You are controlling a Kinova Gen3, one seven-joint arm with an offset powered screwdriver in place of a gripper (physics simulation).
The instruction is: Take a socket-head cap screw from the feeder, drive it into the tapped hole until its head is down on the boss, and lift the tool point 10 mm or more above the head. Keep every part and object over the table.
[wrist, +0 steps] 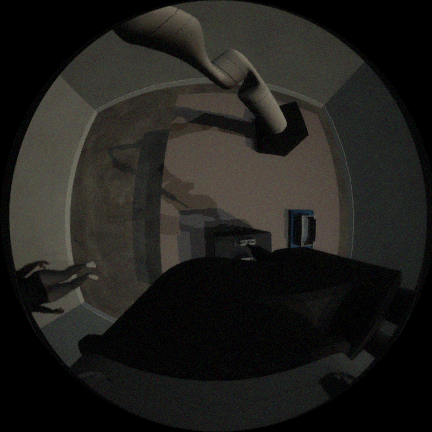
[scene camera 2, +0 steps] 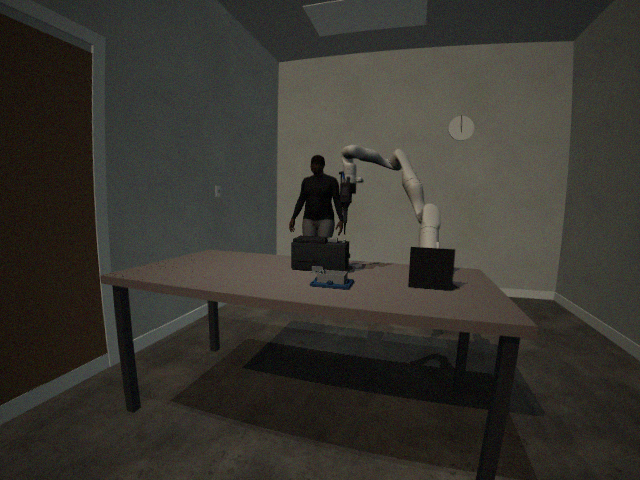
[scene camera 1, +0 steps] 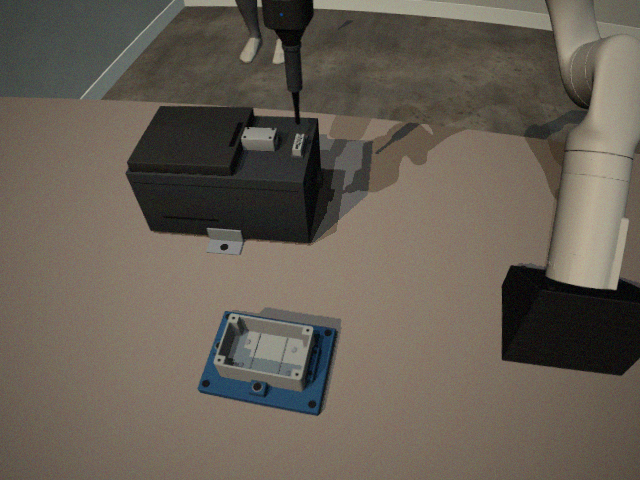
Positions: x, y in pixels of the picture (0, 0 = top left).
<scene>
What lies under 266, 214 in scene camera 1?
A screw feeder.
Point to a blue plate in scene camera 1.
279, 398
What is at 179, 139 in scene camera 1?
A dark lid.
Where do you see a screw feeder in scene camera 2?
327, 256
</scene>
